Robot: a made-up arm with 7 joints. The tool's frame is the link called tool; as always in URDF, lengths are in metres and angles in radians. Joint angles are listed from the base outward. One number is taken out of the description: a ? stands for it. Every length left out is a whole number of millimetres.
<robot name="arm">
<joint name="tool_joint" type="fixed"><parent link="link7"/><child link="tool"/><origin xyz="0 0 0" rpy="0 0 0"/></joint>
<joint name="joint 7" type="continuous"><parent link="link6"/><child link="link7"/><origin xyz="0 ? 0" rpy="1.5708 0 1.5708"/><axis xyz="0 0 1"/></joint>
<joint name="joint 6" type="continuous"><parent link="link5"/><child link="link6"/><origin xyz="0 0 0" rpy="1.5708 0 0"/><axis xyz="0 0 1"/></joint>
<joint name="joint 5" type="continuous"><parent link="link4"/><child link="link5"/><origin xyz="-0.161 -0.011 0" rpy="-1.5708 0 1.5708"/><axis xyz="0 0 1"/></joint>
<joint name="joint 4" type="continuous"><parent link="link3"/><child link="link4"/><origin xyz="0.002 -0.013 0" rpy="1.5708 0 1.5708"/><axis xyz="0 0 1"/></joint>
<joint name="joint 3" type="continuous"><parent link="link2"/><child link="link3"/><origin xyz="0.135 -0.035 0" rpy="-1.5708 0 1.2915"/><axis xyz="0 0 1"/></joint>
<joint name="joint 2" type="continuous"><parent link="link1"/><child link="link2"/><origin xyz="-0.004 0.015 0" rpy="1.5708 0 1.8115"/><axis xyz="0 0 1"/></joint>
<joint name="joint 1" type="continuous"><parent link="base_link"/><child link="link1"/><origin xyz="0.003 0.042 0.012" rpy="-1.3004 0.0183 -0.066"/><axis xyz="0 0 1"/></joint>
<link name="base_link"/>
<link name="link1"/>
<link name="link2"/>
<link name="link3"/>
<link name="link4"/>
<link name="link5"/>
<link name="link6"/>
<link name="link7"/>
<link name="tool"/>
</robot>
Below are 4 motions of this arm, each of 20 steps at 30 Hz.
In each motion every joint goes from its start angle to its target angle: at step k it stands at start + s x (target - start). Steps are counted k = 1, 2, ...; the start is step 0. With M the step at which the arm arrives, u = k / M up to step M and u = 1 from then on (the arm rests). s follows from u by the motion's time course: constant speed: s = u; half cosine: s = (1 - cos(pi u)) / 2; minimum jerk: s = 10 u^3 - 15 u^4 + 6 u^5.
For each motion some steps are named. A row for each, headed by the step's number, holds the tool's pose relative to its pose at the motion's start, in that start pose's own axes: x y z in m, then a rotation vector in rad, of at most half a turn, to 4 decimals.
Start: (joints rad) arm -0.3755 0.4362 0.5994 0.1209 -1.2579 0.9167 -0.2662
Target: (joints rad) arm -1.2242 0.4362 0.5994 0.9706 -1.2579 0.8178 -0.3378
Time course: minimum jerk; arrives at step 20
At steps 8, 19, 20:
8: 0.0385 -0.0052 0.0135 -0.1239 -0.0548 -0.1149
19: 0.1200 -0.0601 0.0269 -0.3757 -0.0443 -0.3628
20: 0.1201 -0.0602 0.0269 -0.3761 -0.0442 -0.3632

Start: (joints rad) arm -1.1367 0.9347 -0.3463 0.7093 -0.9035 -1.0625 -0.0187
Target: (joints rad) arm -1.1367 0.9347 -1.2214 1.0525 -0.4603 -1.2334 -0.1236
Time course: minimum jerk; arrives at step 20
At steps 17, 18, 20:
17: -0.1247 -0.0225 -0.0377 0.1998 0.4792 -1.1652
18: -0.1269 -0.0220 -0.0376 0.2005 0.4868 -1.1888
20: -0.1280 -0.0217 -0.0375 0.2007 0.4905 -1.1999

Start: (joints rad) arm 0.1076 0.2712 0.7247 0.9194 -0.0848 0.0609 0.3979
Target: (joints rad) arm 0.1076 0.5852 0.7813 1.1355 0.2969 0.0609 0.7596
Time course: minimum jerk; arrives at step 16
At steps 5, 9, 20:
5: 0.0072 0.0124 0.0059 0.0749 -0.0353 0.1102
9: 0.0215 0.0434 0.0218 0.2450 -0.1291 0.3767
20: 0.0303 0.0712 0.0375 0.3831 -0.2209 0.6081

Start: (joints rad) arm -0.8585 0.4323 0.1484 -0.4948 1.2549 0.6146 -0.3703
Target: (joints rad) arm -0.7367 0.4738 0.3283 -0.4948 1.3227 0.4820 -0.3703
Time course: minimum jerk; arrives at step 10
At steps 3, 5, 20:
3: 0.0005 0.0006 -0.0060 0.0304 0.0134 0.0086
5: 0.0010 0.0021 -0.0182 0.0954 0.0400 0.0246
20: 0.0007 0.0053 -0.0360 0.1970 0.0770 0.0437

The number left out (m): 0.045
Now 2 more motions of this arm.
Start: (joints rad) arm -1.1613 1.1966 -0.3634 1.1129 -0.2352 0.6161 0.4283
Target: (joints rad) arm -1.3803 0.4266 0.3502 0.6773 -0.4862 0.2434 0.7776
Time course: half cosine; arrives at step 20
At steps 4, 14, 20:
4: -0.0146 -0.0148 0.0184 -0.1227 -0.0594 -0.0704
14: -0.1313 -0.0378 0.1253 -1.0958 -0.1499 -0.5011
20: -0.1570 -0.0270 0.1415 -1.3706 -0.0447 -0.6003

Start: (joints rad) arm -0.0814 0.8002 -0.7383 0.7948 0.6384 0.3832 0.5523
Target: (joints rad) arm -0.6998 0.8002 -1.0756 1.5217 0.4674 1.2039 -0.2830
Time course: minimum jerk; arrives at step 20
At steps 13, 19, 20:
13: 0.0403 0.0650 -0.0893 0.2207 0.9995 -0.5049
19: 0.0377 0.0966 -0.1166 0.1109 1.3665 -0.5980
20: 0.0377 0.0968 -0.1167 0.1101 1.3683 -0.5983

